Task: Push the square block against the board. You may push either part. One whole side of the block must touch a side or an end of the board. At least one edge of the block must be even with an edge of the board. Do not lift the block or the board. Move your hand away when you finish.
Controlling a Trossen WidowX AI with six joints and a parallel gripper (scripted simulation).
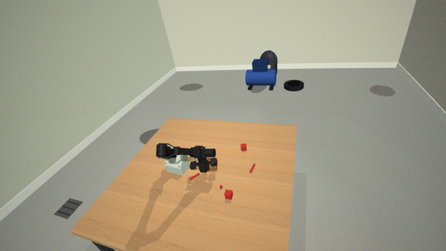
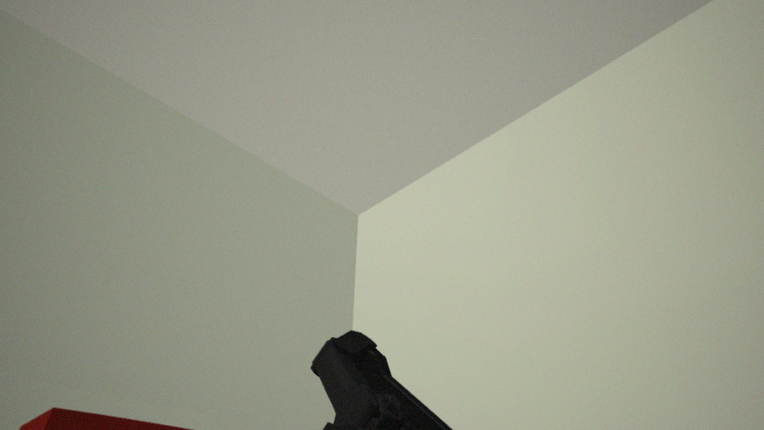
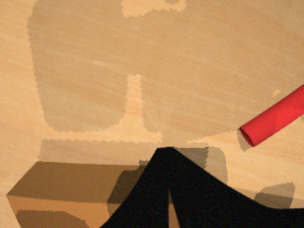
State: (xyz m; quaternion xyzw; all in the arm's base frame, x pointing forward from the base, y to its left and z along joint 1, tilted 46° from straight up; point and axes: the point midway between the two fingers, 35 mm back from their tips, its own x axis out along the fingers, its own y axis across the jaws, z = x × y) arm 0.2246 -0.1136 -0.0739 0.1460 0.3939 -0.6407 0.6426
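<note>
Now: gripper tip 7 cm to the right of the brown square block, 1 cm below it and 1 cm short of it. The rest, counted from my gripper tip: tiny red piece (15 cm ahead, 11 cm to the right); pale board (11 cm to the left, 10 cm behind, 1 cm above).
</note>
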